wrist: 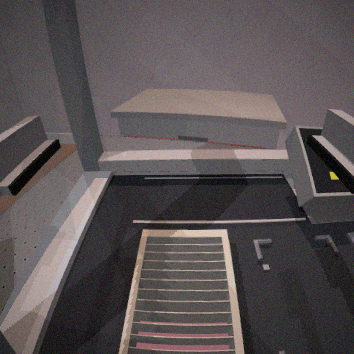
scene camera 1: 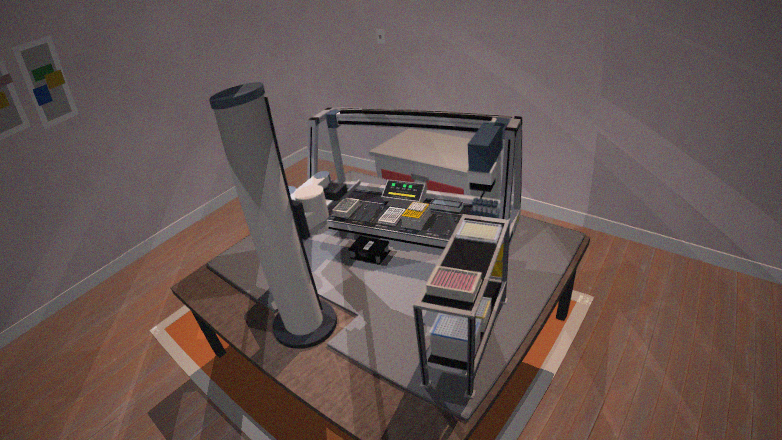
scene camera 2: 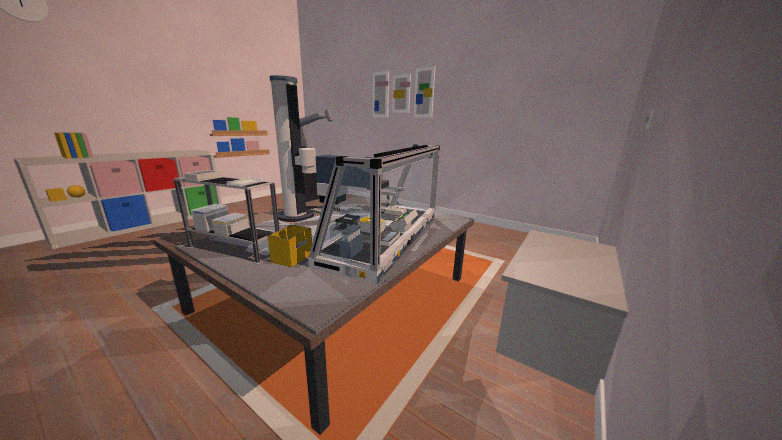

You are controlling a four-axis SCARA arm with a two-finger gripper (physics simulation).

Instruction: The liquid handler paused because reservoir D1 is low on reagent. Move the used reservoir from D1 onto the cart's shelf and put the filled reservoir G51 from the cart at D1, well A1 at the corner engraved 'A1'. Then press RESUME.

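Places are measured from the arm's base along level axes (x ahead, y left, z up), in metres.
Pixels of known places: gripper, between the fingertips: (wrist: 179, 122) (scene camera 1: 344, 180) (scene camera 2: 400, 191); arm's base, origin of its link: (scene camera 1: 304, 324) (scene camera 2: 295, 216).
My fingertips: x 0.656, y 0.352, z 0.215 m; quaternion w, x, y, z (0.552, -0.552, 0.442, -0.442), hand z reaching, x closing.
Ahead of a thing's pixels: the offset from my fingertips to its top centre. "spot": to the spot under its first point.
The used reservoir @[dx -0.028, dy -0.006, dz -0.121 m] (scene camera 1: 346, 206) (wrist: 182, 295), a pale frame with thin ribs and a little pink at its near end, sits at the deck's left end. My gripper (wrist: 179, 122) is open and empty; its fingers stand wide at the left and right of the wrist view, with the reservoir lower down between their lines. A reservoir with red-pink channels @[dx -0.534, dy -0.941, dz +0.179 m] (scene camera 1: 454, 280) (scene camera 2: 200, 176) lies on the near end of the cart @[dx -0.408, dy -0.909, dz +0.153 m] (scene camera 1: 419, 344) (scene camera 2: 251, 224); its label is unreadable. The screen @[spot: dx +0.166, dy -0.217, dz -0.083 m] (scene camera 1: 403, 189), with green marks and a yellow bar, stands behind the deck. The 'A1' engraving is not readable.
A gantry (scene camera 1: 421, 117) with a dark pipetting head @[spot: dx +0.048, dy -0.730, dz +0.285 m] (scene camera 1: 485, 145) spans the deck. A white plate @[dx +0.026, dy -0.248, dz -0.138 m] (scene camera 1: 391, 215) and a yellow-topped rack @[dx +0.053, dy -0.369, dz -0.088 m] (scene camera 1: 415, 213) stand mid-deck. A cream-topped plate @[dx -0.282, dy -0.876, dz +0.162 m] (scene camera 1: 481, 230) and a blue-rimmed rack @[dx -0.534, dy -0.941, dz +0.001 m] (scene camera 1: 452, 334) are on the cart. A yellow bin @[dx -0.094, dy -0.797, dz -0.067 m] (scene camera 2: 289, 246) stands beside it.
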